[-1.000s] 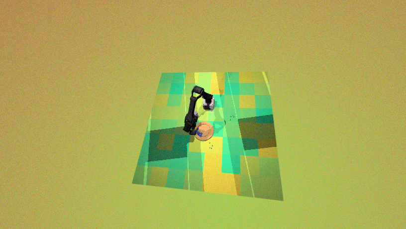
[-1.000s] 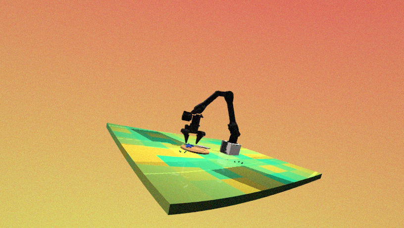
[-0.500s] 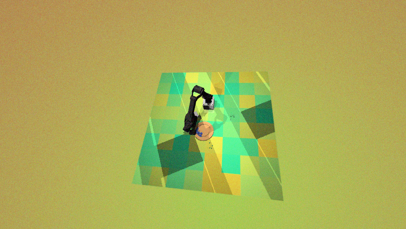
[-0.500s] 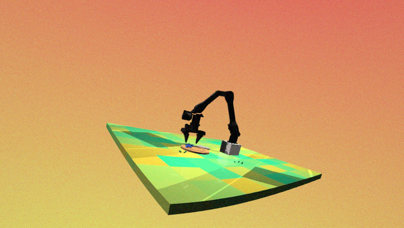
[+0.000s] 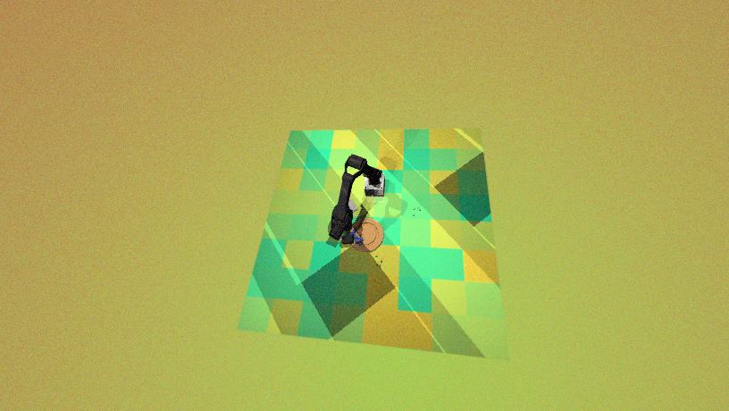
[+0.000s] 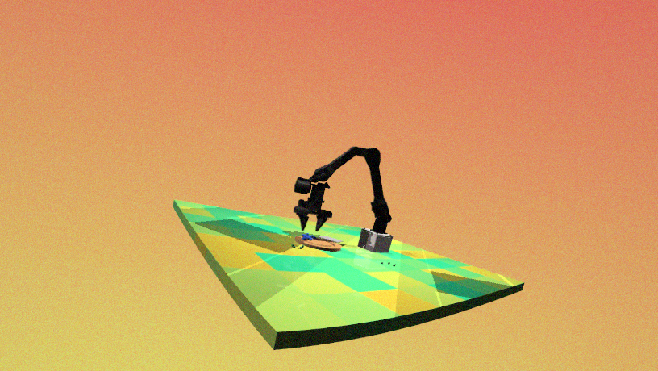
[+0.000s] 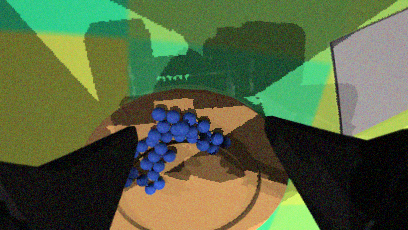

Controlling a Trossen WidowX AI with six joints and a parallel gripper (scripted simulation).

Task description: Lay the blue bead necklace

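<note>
The round bead board is 10 mm ahead of my gripper tip, 80 mm to the left of it and 30 mm below it. Also, from my gripper tip: flat grey piece 160 mm behind, 20 mm to the right, 40 mm below.
</note>
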